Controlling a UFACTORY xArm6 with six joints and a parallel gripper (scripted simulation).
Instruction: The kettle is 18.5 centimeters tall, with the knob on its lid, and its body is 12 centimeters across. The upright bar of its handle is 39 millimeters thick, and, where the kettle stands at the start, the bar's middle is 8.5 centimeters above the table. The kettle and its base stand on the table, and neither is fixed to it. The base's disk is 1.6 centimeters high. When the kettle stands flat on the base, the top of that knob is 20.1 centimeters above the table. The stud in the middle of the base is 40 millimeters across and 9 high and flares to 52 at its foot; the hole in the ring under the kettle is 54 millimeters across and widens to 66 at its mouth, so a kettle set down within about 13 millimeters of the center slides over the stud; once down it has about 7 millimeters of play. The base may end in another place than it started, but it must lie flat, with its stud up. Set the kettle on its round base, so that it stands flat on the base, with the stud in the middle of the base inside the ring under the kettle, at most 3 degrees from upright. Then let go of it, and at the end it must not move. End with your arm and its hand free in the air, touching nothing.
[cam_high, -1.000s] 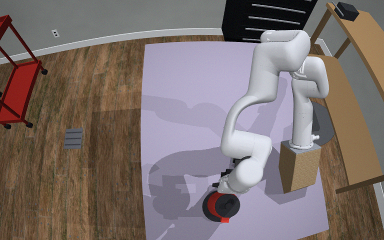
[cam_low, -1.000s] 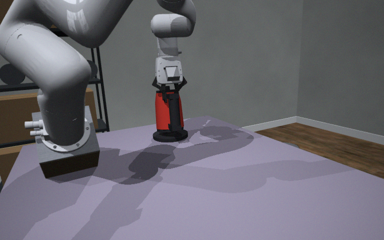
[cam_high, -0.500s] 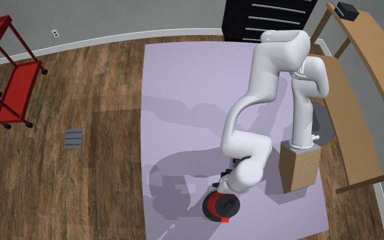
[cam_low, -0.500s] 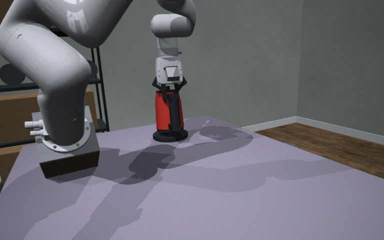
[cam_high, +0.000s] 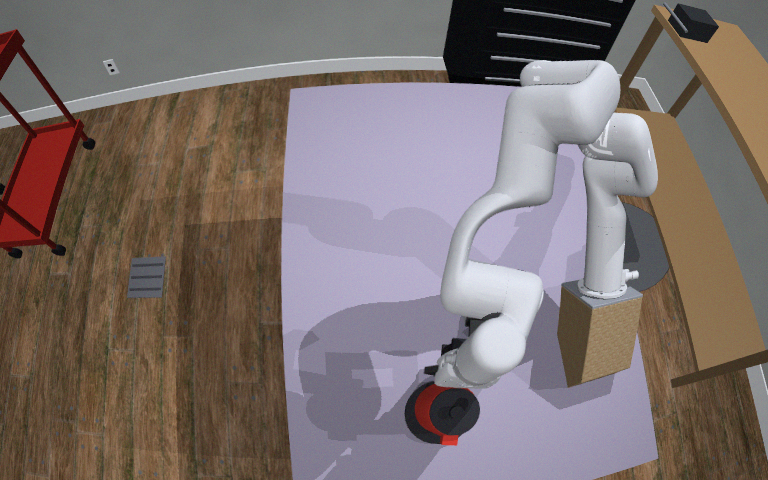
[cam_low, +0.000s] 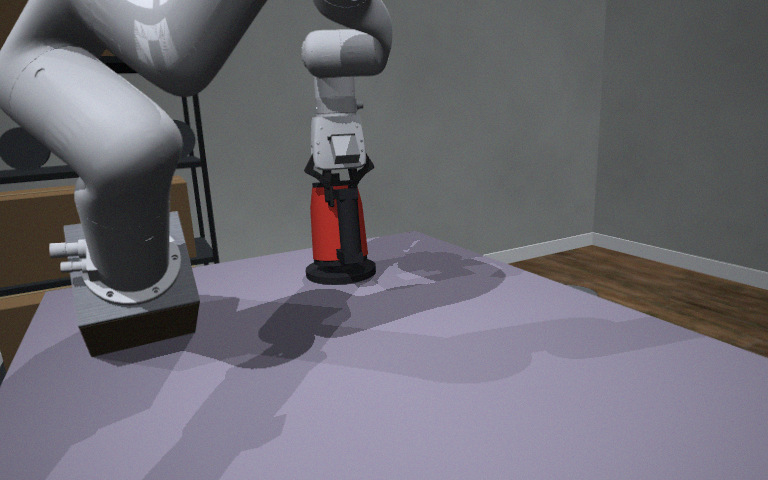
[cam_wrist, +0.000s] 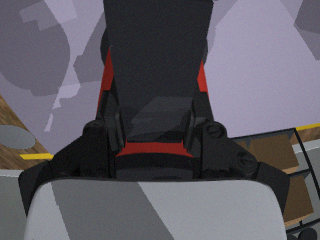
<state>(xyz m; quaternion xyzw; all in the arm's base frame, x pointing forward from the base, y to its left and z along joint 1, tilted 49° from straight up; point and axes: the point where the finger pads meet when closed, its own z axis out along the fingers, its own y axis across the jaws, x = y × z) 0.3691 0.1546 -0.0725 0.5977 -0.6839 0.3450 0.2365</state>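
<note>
My hand is 2 cm to the right of the red kettle and 5 cm above it. The rest, counted from my hand: round dark base 1 cm ahead, 6 cm to the left, 17 cm below.
</note>
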